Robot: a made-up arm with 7 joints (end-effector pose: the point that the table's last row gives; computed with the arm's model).
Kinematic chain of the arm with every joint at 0, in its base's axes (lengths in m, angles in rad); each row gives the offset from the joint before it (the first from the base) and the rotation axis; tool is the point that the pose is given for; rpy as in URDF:
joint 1: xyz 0 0 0.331 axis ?
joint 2: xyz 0 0 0 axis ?
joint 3: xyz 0 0 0.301 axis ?
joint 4: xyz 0.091 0 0 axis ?
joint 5: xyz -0.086 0 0.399 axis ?
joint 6: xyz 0 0 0 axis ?
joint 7: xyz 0.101 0 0 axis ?
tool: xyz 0 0 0 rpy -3.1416 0 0
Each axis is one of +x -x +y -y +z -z.
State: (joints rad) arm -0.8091 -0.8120 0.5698 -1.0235 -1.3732 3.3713 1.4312
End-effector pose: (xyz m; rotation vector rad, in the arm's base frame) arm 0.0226 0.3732 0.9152 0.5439 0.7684 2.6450
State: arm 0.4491 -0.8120 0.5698 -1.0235 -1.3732 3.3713 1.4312
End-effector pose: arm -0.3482 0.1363 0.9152 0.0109 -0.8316 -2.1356
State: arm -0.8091 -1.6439 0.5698 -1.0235 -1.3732 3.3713 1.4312
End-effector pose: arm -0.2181 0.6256 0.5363 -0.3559 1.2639 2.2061
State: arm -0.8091 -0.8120 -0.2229 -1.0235 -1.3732 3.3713 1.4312
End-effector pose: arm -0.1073 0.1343 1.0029 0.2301 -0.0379 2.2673
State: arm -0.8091 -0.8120 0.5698 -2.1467 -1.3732 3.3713 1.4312
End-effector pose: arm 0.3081 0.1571 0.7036 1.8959 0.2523 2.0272
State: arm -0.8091 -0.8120 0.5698 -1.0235 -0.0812 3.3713 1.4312
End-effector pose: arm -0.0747 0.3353 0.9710 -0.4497 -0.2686 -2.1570
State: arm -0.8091 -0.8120 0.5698 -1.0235 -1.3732 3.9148 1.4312
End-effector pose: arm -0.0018 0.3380 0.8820 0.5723 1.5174 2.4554
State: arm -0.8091 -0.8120 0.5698 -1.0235 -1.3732 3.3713 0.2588
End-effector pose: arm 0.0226 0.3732 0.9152 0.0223 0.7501 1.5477
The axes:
joint 1: +z
joint 2: +y
joint 3: +z
joint 4: -y
joint 5: +z
joint 6: -y
joint 7: -z

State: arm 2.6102 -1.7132 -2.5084 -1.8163 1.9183 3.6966 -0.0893
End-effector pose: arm 0.2819 0.0610 -0.1062 1.3224 -2.5047 -0.7081
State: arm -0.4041 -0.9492 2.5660 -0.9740 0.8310 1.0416 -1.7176
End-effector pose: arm -0.5937 0.4943 0.3571 1.1784 -2.4770 1.2092
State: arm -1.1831 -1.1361 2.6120 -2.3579 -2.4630 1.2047 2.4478
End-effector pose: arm 0.1807 0.3043 -0.0521 0.5477 1.6067 2.5481
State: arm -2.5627 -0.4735 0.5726 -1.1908 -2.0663 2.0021 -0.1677
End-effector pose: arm 0.0676 -0.3312 1.0064 0.2079 -0.7162 -1.4767
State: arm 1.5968 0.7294 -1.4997 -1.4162 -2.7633 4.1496 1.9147
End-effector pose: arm 0.3852 0.3023 0.5859 1.8207 1.6963 0.4787
